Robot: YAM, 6 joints.
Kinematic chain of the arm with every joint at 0, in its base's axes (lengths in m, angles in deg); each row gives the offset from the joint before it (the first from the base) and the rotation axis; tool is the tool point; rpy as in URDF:
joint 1: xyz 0 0 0.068 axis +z
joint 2: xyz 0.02 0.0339 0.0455 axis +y
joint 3: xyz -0.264 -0.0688 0 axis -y
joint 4: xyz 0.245 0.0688 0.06 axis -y
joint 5: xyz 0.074 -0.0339 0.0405 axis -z
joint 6: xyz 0.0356 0 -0.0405 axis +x
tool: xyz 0 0 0 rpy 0 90 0
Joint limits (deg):
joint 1: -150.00..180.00
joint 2: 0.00..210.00
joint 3: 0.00..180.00
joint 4: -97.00..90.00
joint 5: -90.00..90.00
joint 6: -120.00..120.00
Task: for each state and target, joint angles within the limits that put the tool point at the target. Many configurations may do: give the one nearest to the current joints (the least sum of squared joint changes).
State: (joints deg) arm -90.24 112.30 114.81 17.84 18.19 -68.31
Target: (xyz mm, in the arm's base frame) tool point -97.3 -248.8 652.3
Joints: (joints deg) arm -108.71 93.60 127.61 21.54 20.30 -68.31
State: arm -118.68 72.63 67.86 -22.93 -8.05 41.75
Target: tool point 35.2 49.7 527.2
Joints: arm -119.63 24.28 84.14 -24.49 -9.75 41.75
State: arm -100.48 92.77 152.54 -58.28 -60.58 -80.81
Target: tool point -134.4 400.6 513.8
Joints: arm -67.82 42.91 178.62 -27.12 -48.70 -80.81
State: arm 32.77 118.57 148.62 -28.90 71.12 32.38
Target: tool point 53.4 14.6 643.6
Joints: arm 52.98 72.37 143.33 -52.21 71.95 32.38
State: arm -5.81 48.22 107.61 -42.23 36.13 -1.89
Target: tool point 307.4 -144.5 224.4
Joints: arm -21.77 98.09 72.11 -43.99 34.59 -1.89
